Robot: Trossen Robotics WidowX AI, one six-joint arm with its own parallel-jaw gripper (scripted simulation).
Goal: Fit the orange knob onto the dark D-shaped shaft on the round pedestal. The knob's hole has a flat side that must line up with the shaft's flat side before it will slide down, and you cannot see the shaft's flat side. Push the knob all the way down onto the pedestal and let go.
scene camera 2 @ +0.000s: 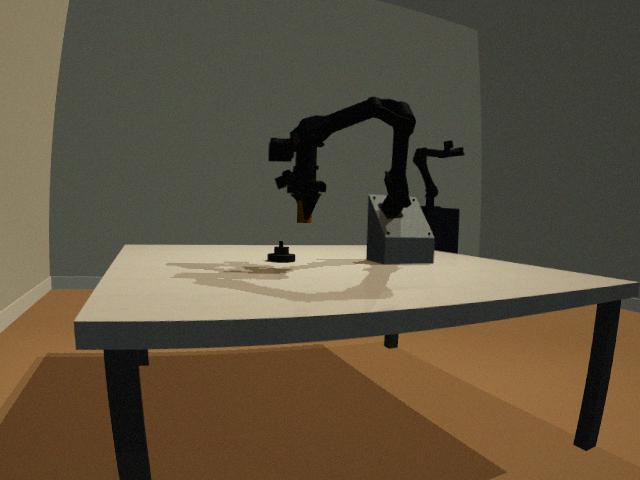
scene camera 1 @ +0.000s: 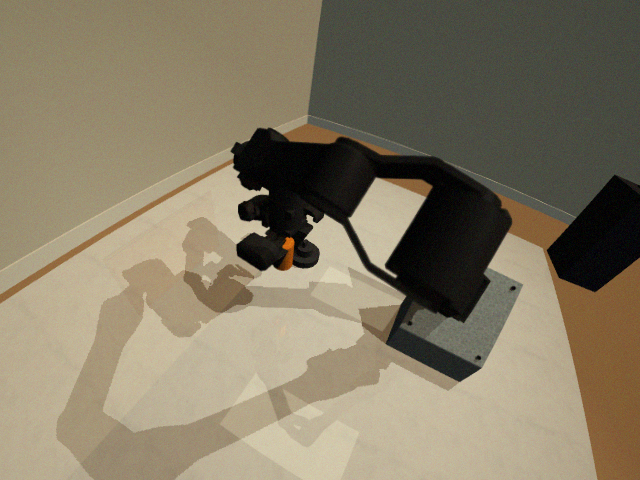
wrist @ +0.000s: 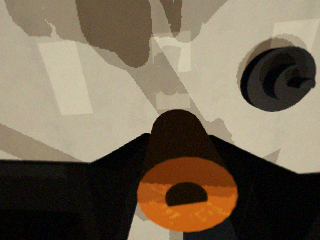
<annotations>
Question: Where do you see a pedestal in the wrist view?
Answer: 274, 80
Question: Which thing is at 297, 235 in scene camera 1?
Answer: My gripper.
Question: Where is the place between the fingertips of my gripper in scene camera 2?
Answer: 304, 219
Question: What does my gripper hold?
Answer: An orange knob.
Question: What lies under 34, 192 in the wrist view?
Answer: My gripper.
</annotations>
